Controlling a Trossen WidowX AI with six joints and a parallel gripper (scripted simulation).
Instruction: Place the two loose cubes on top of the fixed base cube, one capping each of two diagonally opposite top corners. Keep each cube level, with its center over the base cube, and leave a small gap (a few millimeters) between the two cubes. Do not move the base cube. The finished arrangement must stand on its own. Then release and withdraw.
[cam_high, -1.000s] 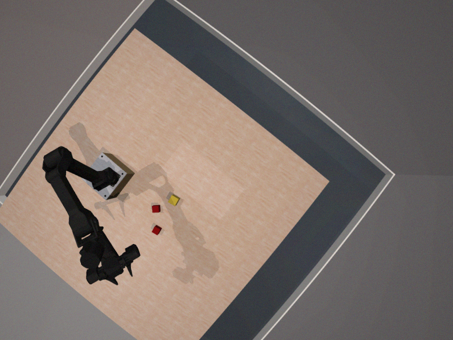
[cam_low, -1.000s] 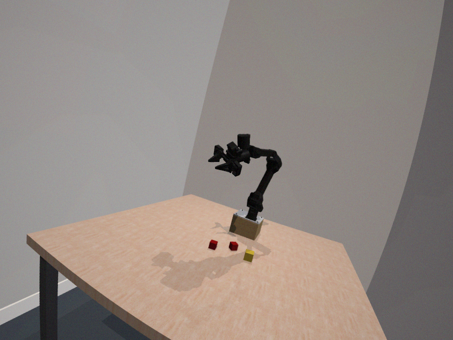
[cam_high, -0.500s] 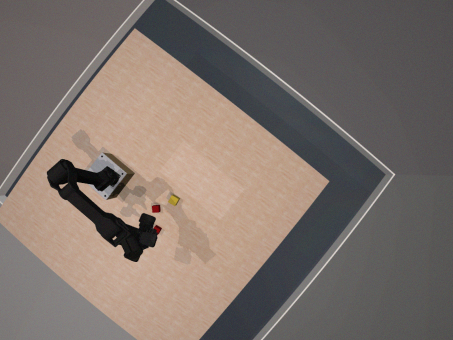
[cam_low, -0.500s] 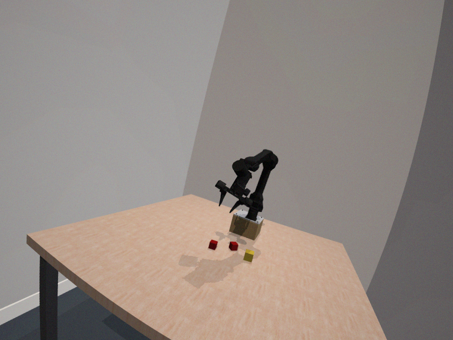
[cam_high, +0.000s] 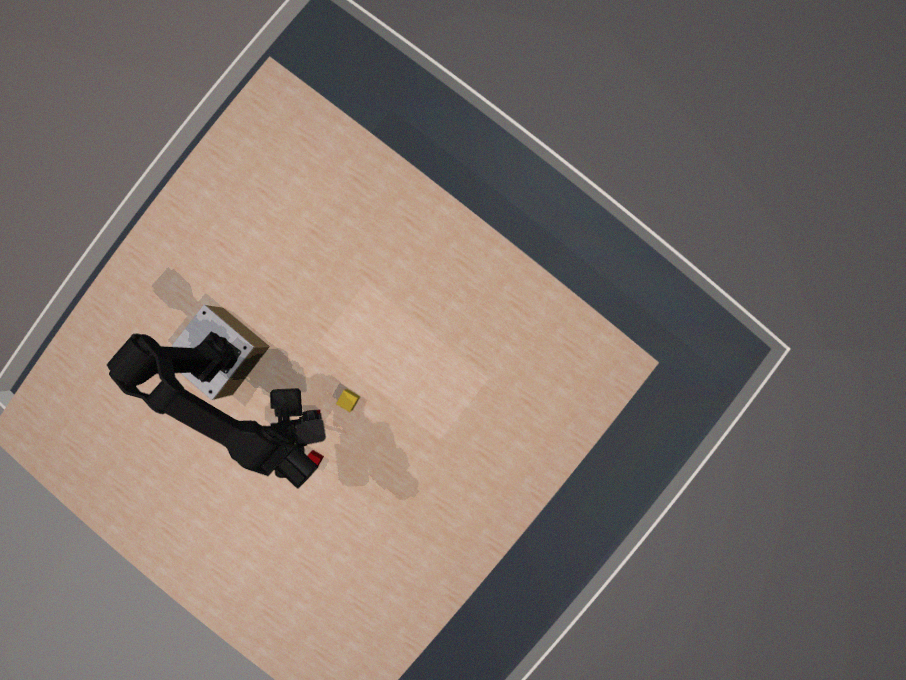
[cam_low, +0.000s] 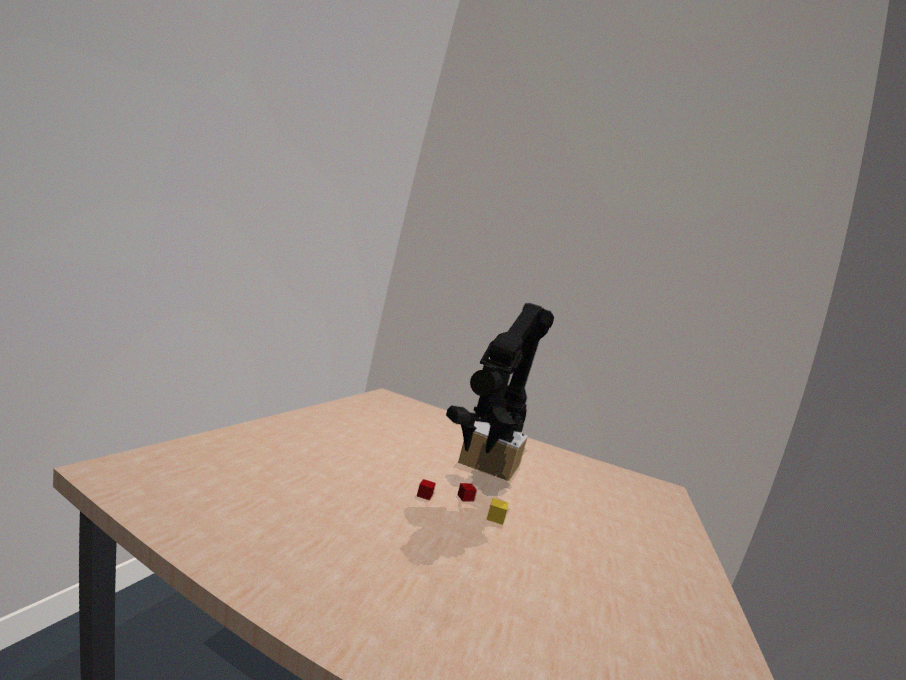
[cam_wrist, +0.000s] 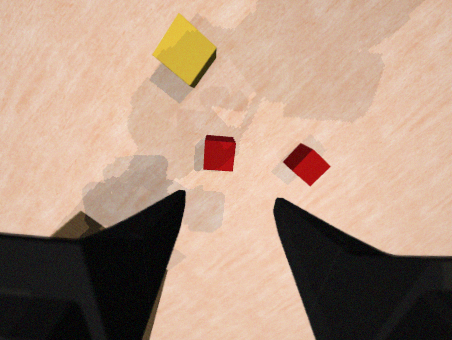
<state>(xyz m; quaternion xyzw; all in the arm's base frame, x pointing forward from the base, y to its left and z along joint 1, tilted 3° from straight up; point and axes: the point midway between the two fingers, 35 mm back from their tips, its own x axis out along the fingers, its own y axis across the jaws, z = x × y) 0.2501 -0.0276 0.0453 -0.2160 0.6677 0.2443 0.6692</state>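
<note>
The yellow base cube lies 11 cm below my gripper tip, 9 cm to the left of it and 5 cm ahead of it.
</note>
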